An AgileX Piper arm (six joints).
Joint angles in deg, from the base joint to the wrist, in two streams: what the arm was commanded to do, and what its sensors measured. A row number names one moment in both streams.
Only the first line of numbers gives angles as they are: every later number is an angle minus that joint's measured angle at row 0.
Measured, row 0:
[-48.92, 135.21, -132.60, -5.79, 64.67, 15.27]
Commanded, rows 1 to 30:
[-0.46, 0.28, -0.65, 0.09, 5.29, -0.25]
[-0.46, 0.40, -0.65, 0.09, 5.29, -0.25]
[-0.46, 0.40, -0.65, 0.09, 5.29, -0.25]
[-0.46, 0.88, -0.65, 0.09, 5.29, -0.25]
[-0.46, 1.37, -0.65, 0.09, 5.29, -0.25]
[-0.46, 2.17, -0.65, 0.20, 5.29, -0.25]
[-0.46, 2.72, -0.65, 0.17, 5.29, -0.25]
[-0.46, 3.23, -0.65, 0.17, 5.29, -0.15]
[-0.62, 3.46, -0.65, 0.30, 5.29, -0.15]
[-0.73, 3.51, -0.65, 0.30, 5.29, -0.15]
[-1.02, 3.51, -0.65, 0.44, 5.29, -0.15]
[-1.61, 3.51, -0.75, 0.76, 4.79, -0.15]
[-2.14, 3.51, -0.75, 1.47, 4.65, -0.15]
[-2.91, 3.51, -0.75, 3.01, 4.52, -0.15]
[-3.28, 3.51, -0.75, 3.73, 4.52, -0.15]
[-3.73, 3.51, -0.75, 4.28, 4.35, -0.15]
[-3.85, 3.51, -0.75, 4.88, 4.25, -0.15]
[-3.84, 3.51, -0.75, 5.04, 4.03, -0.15]
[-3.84, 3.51, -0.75, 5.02, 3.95, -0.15]
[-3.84, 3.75, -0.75, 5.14, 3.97, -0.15]
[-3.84, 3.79, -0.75, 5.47, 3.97, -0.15]
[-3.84, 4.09, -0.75, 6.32, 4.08, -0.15]
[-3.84, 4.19, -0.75, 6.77, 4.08, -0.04]
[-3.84, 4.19, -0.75, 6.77, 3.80, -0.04]
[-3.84, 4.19, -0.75, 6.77, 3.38, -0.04]
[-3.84, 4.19, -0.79, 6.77, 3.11, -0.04]
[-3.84, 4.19, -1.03, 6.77, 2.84, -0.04]
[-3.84, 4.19, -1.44, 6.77, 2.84, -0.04]
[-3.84, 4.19, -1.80, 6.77, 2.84, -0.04]
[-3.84, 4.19, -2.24, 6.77, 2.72, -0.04]
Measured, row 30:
[-3.52, 4.18, -0.84, 6.56, 0.00, 0.00]
